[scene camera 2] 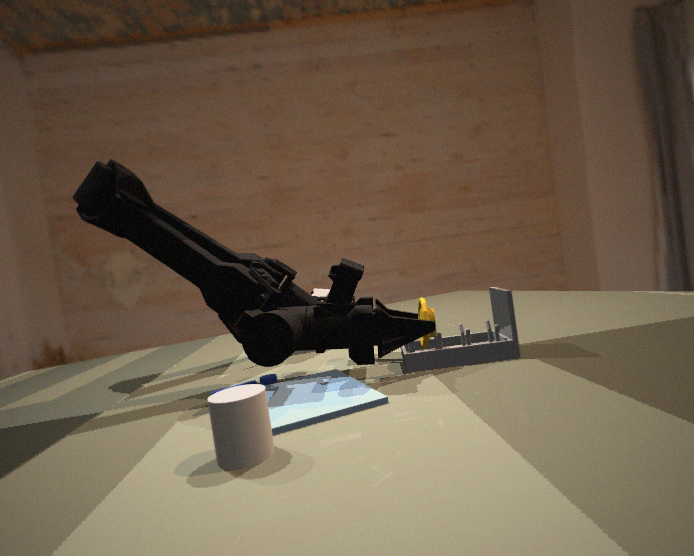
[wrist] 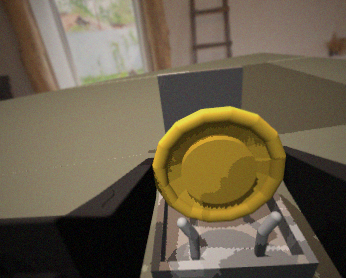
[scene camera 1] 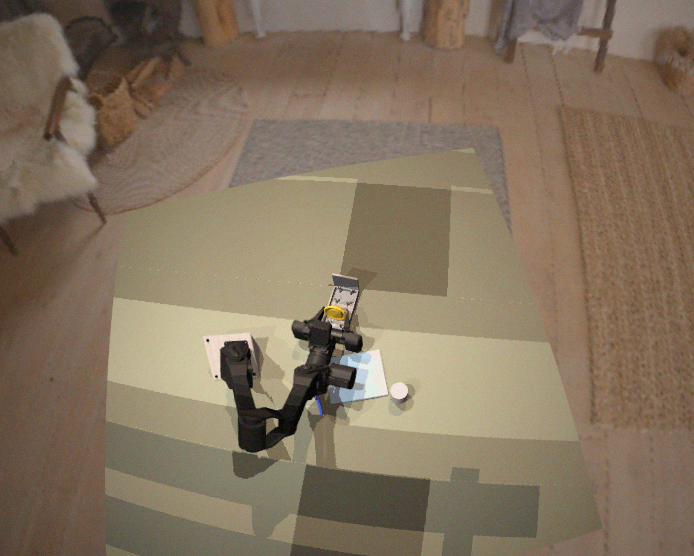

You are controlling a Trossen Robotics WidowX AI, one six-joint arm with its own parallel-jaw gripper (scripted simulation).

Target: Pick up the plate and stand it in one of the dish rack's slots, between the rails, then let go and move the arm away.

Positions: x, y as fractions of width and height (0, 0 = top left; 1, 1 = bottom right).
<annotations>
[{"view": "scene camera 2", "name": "my gripper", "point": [0.62, 0.58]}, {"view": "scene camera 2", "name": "grey dish rack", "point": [0.72, 0.62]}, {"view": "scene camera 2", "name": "white cylinder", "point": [0.35, 0.75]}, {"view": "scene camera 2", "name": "light blue mat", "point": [0.44, 0.72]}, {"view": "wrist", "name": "my gripper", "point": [0.62, 0.58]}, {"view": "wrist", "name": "yellow plate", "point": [0.63, 0.59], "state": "held by my gripper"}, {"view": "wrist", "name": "grey dish rack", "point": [0.78, 0.85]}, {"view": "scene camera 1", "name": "grey dish rack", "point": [0.50, 0.53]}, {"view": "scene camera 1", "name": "light blue mat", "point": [0.53, 0.69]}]
</annotations>
